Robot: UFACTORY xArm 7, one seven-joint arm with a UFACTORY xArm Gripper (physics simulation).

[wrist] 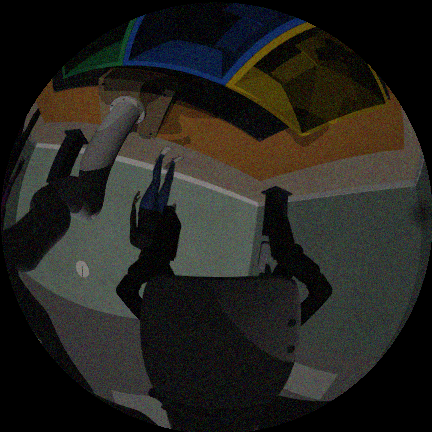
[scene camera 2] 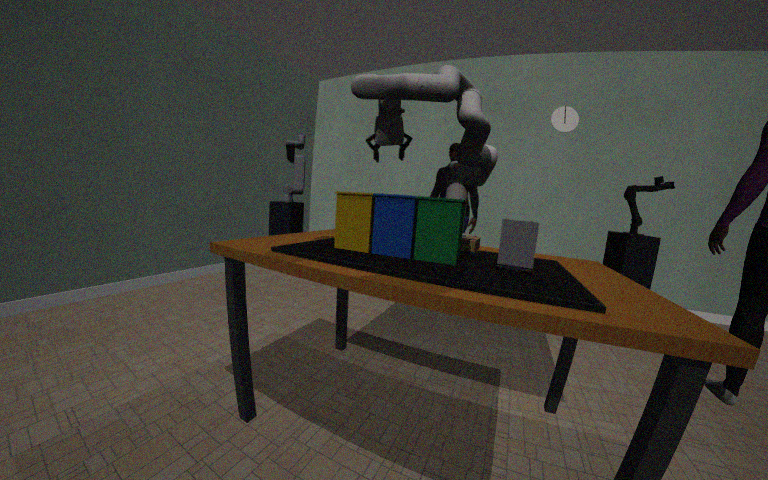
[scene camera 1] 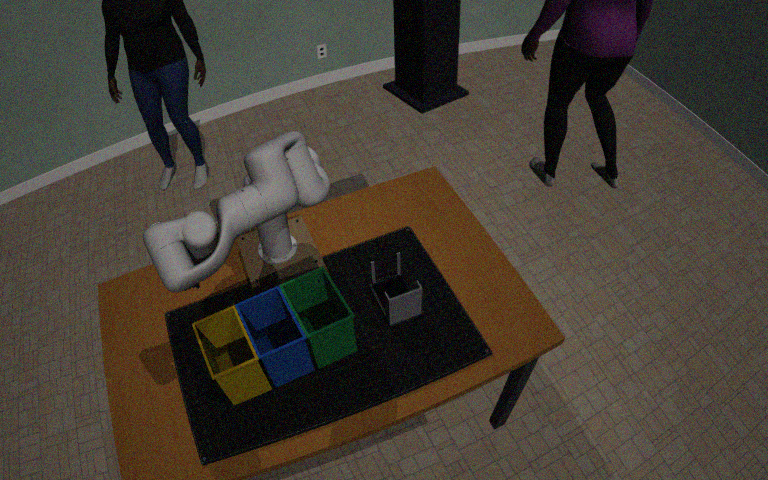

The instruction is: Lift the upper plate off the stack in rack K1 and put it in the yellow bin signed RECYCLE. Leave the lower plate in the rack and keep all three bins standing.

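Places are measured from the arm's base along level axes (x ahead, y left, z up), in centimetres.
Where they show: gripper, fingertip midpoint: (wrist: 221,212) (scene camera 2: 389,160); arm's base, origin of the base link: (wrist: 127,109) (scene camera 1: 277,249).
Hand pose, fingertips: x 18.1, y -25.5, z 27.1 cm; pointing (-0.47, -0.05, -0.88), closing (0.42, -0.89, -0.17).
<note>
Each offset is from my fingertips to the top centre of the thing. Level surfaces: height alone.
My gripper (scene camera 2: 389,157) (wrist: 221,212) is open and empty, fingers wide apart, high above the bins' rims; in scene camera 1 the arm hides it. The yellow bin @(dx +11.7, dy -4.4, dz -13.4 cm) (scene camera 1: 246,382) (scene camera 2: 353,223) (wrist: 260,95) stands upright at the left end of the bin row; its sign is not readable. The blue bin @(dx +13.3, dy +8.6, dz -13.4 cm) (scene camera 1: 288,362) (scene camera 2: 392,226) (wrist: 180,57) and green bin @(dx +14.8, dy +21.5, dz -13.4 cm) (scene camera 1: 336,339) (scene camera 2: 437,232) (wrist: 100,57) stand upright beside it. The grey rack @(dx +16.9, dy +44.2, dz -17.5 cm) (scene camera 1: 405,305) (scene camera 2: 518,243) stands right of the bins, with two thin posts at its back. Its inside is dark; I cannot make out either plate.
The bins and rack stand on a black mat @(dz -31.4 cm) (scene camera 1: 339,390) (scene camera 2: 566,294) on the orange-brown table @(dz -32.7 cm) (scene camera 1: 509,316) (scene camera 2: 651,305) (wrist: 215,150). The white arm (scene camera 1: 254,198) (scene camera 2: 407,86) reaches from its base behind the bins. Two people and a dark pillar (scene camera 1: 425,50) stand beyond the table.
</note>
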